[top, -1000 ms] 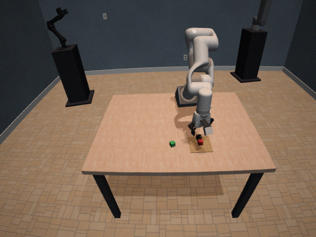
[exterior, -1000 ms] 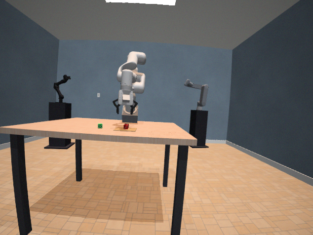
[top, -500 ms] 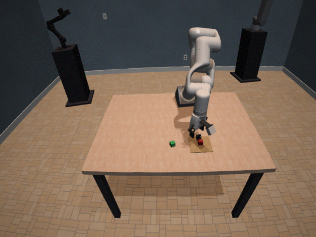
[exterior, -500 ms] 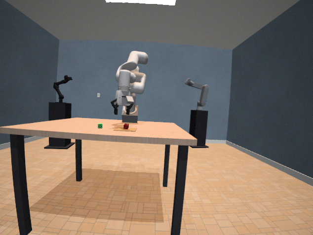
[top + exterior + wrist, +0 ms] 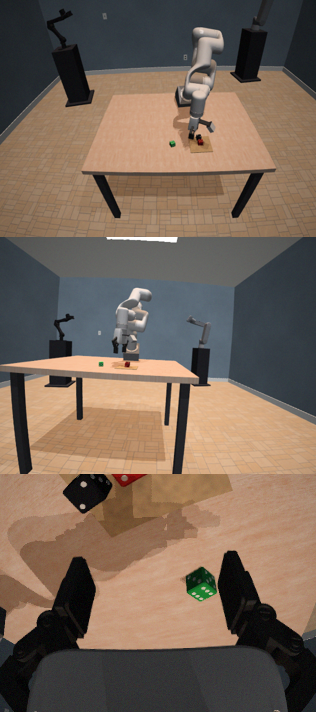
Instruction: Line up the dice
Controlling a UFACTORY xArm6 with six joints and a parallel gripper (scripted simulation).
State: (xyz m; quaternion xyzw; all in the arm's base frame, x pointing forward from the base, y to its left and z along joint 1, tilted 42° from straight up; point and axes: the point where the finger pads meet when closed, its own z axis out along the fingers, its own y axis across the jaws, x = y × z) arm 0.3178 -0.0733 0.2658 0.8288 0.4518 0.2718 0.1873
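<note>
Right now the green die is 13 cm to the right of my hand, 9 cm below it and 2 cm behind it. The rest, counted from my hand: black die 9 cm below, 5 cm to the left, 4 cm behind; tan mat 10 cm below, 5 cm to the left, 1 cm ahead; red die 9 cm below, 5 cm to the left, 1 cm ahead.
</note>
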